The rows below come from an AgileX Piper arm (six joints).
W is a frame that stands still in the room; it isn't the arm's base.
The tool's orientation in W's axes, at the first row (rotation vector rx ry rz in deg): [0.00 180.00 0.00]
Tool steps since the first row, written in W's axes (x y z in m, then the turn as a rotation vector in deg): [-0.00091 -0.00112 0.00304 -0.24 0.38 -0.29]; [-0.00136 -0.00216 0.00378 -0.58 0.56 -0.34]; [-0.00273 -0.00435 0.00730 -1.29 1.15 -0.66]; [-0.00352 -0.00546 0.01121 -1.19 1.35 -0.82]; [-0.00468 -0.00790 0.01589 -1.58 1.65 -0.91]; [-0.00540 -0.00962 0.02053 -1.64 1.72 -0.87]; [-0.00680 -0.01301 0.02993 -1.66 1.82 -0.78]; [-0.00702 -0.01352 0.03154 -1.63 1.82 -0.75]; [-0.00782 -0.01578 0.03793 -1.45 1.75 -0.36]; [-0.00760 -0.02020 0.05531 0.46 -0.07 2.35]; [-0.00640 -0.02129 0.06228 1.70 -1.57 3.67]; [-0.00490 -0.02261 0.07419 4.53 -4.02 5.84]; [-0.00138 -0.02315 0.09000 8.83 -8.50 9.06]
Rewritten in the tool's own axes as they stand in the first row. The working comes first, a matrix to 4 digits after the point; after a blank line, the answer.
The tool's axes in the first row as the columns of a matrix, in W's axes (used below as rounded here):
[-1.0000 0.0000 0.0000]
[0.0000 1.0000 0.0000]
[0.0000 0.0000 -1.0000]

[0.00091 -0.00112 -0.00304 0.24 0.38 0.29]; [0.00136 -0.00216 -0.00378 0.58 0.56 0.34]; [0.00273 -0.00435 -0.00730 1.29 1.15 0.66]; [0.00352 -0.00546 -0.01121 1.19 1.35 0.82]; [0.00468 -0.00790 -0.01589 1.58 1.65 0.91]; [0.00540 -0.00962 -0.02053 1.64 1.72 0.87]; [0.00680 -0.01301 -0.02993 1.66 1.82 0.78]; [0.00702 -0.01352 -0.03154 1.63 1.82 0.75]; [0.00782 -0.01578 -0.03793 1.45 1.75 0.36]; [0.00760 -0.02020 -0.05531 -0.46 -0.07 -2.35]; [0.00640 -0.02129 -0.06228 -1.70 -1.57 -3.67]; [0.00490 -0.02261 -0.07419 -4.53 -4.02 -5.84]; [0.00138 -0.02315 -0.09000 -8.83 -8.50 -9.06]
